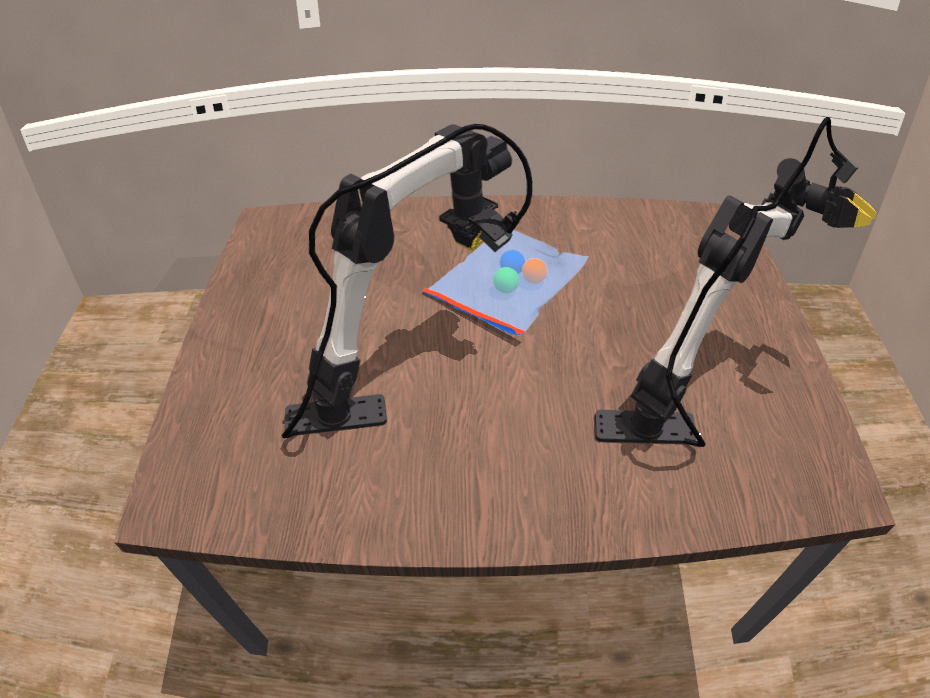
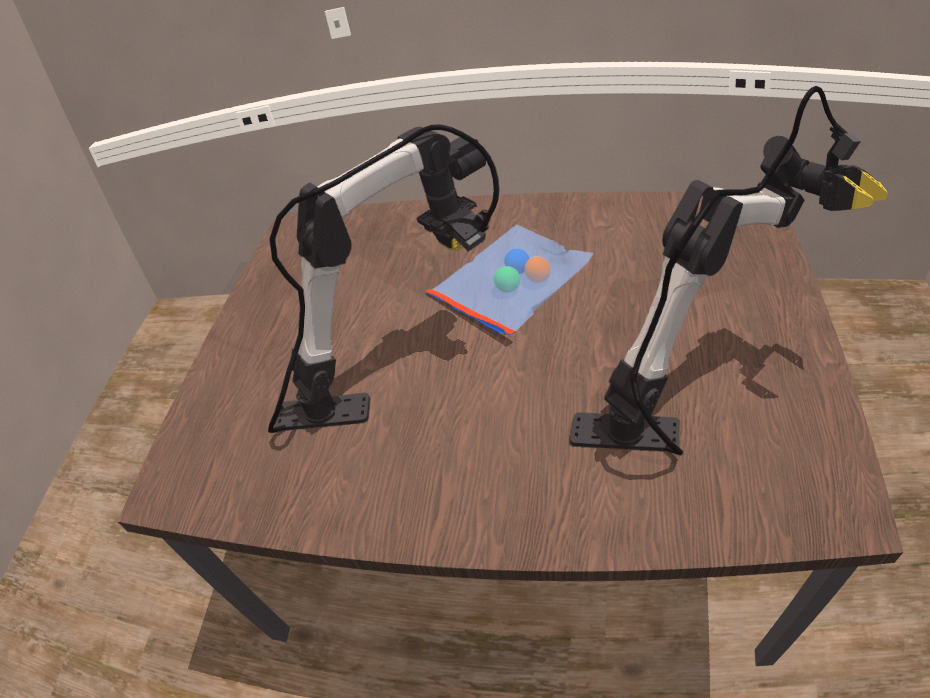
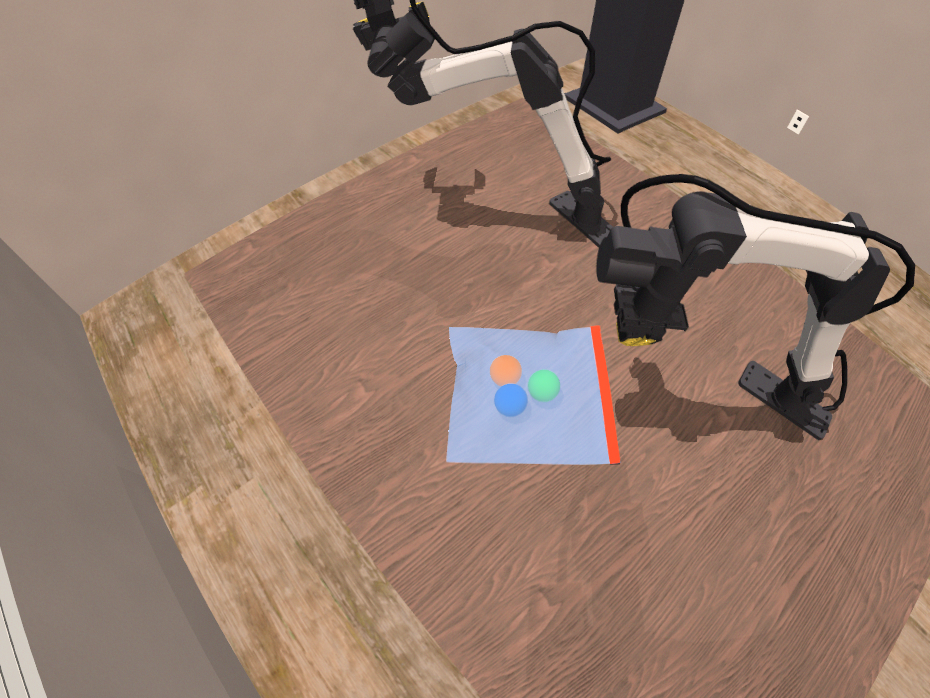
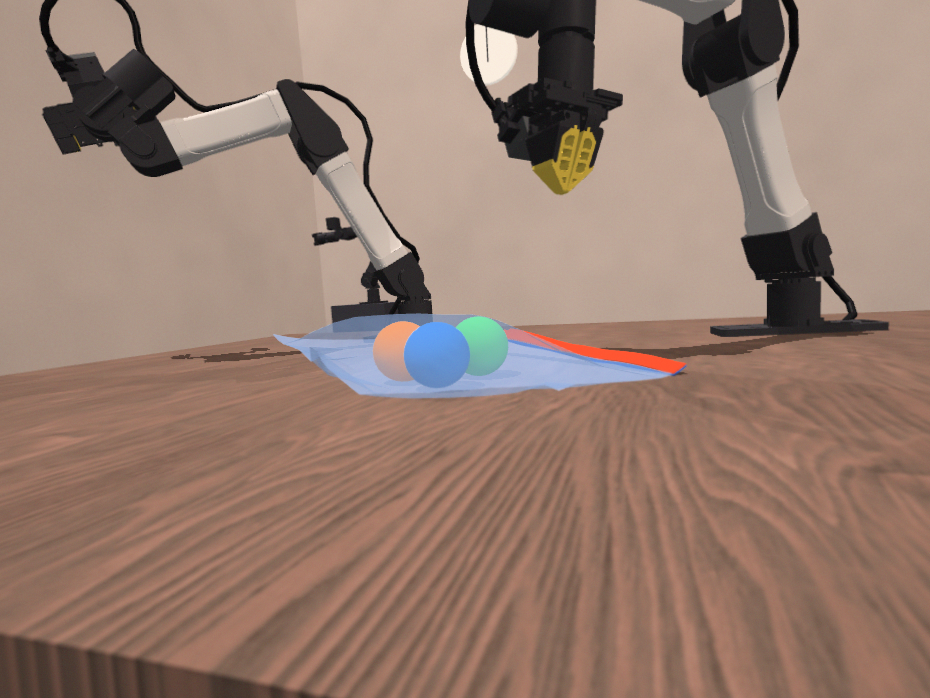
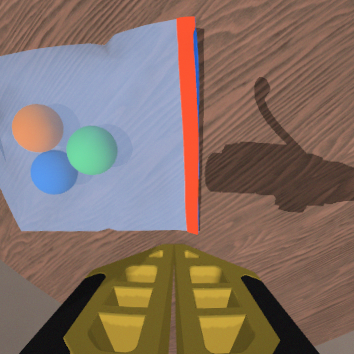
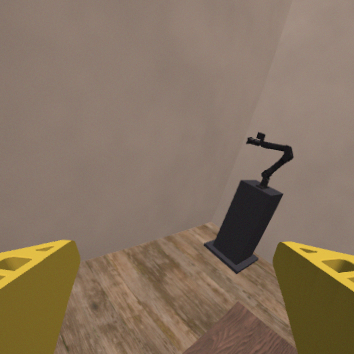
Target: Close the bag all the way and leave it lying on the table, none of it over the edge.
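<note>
A translucent blue bag (image 1: 469, 281) (image 2: 473, 284) (image 3: 525, 435) (image 4: 540, 368) (image 5: 145, 100) lies on the table with an orange, a green and a blue ball inside. A red strip (image 1: 473, 309) (image 2: 471, 311) (image 3: 605, 394) (image 4: 631, 356) (image 5: 189, 125) runs along its mouth. A thin blue strip (image 5: 197, 65) shows beside the red one along part of its length; how tightly they meet is unclear. My left gripper (image 1: 471, 241) (image 2: 452, 244) (image 4: 561, 191) (image 5: 173, 252) is shut, empty and well above the table near the bag. My right gripper (image 1: 871, 214) (image 2: 880, 198) (image 6: 176, 252) is open and empty, raised far from the bag.
The bag lies inside the edges of the wooden table (image 1: 480, 488) (image 2: 465, 495) (image 3: 600, 563). The two arm bases (image 1: 368, 409) (image 2: 661, 432) stand on the table. A dark pedestal (image 6: 247, 220) with a small arm stands on the floor beyond it.
</note>
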